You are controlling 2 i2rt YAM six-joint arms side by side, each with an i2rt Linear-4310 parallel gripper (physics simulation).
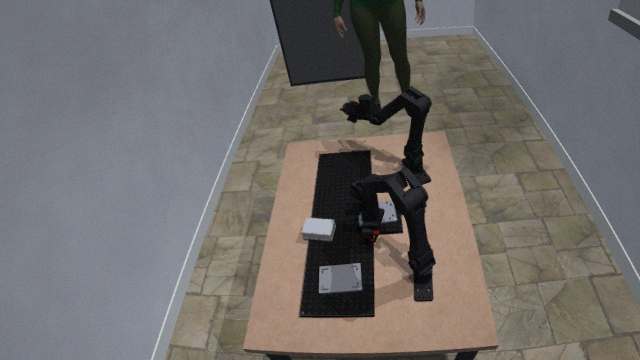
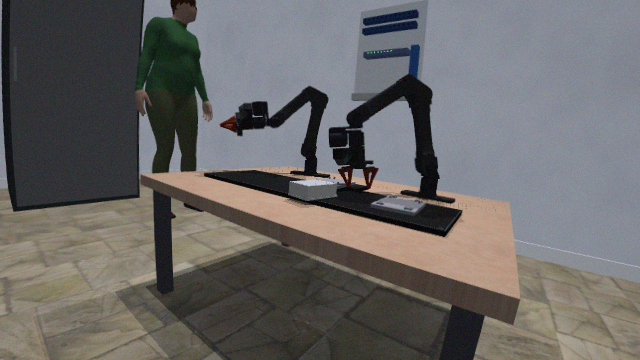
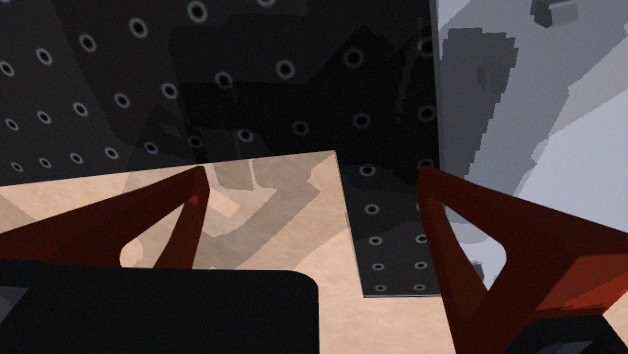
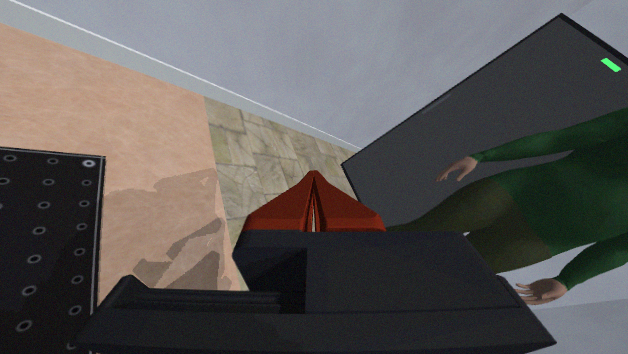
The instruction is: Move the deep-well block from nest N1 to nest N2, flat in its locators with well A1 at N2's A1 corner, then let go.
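Where they show: left gripper, between the fingertips: [image 1: 375, 234] [image 2: 358, 188] [image 3: 312, 177]; right gripper, between the fingertips: [image 1: 340, 109] [image 2: 220, 125] [image 4: 313, 177]; left arm's base, origin of its link: [image 1: 422, 277] [image 2: 427, 197]; right arm's base, origin of its link: [image 1: 416, 170] [image 2: 310, 175].
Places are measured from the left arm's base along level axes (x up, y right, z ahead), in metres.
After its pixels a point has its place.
A white block [image 1: 318, 227] @[y 0.210, x 0.055, z 0.427 m] [image 2: 313, 190] @[y 0.181, x 0.041, z 0.476 m], seemingly the deep-well block, lies flat at the black perforated board's long edge; its A1 corner cannot be made out. One grey nest plate [image 1: 345, 278] @[y -0.017, x 0.025, z 0.295 m] [image 2: 398, 204] @[y -0.020, x 0.025, z 0.344 m] with corner locators is bare on the board's near part. Another grey plate [image 1: 389, 212] @[y 0.314, x 0.024, z 0.132 m] [image 2: 345, 183] [image 3: 585, 165] @[y 0.307, x 0.025, z 0.195 m] with small pegs is partly hidden behind the left arm. Which is N1 or N2 is unreadable. My left gripper [image 1: 372, 236] @[y 0.201, x 0.019, z 0.189 m] [image 2: 358, 188] @[y 0.201, x 0.019, z 0.189 m] [image 3: 312, 177] @[y 0.201, x 0.019, z 0.189 m] is open and empty, pointing down low beside that plate. My right gripper [image 1: 343, 109] @[y 0.857, x 0.216, z 0.372 m] [image 2: 221, 125] @[y 0.857, x 0.216, z 0.372 m] [image 4: 313, 177] @[y 0.857, x 0.216, z 0.372 m] is shut, empty and raised.
The black board [image 1: 342, 175] @[y 0.570, x 0.013, z 0.363 m] [image 2: 250, 179] @[y 0.529, x 0.015, z 0.430 m] [image 3: 150, 60] @[y 0.145, x 0.013, z 0.246 m] [image 4: 55, 220] @[y 0.721, x 0.013, z 0.424 m] runs along the wooden table [image 1: 310, 335] @[y -0.247, x 0.000, z 0.402 m] [image 2: 225, 210] @[y 0.301, x -0.015, z 0.680 m]. Both arm bases stand along one long side. A person [image 1: 380, 35] [image 2: 175, 65] [image 4: 565, 180] stands beyond the table's far end, near a dark cabinet [image 1: 320, 45] [image 2: 75, 100].
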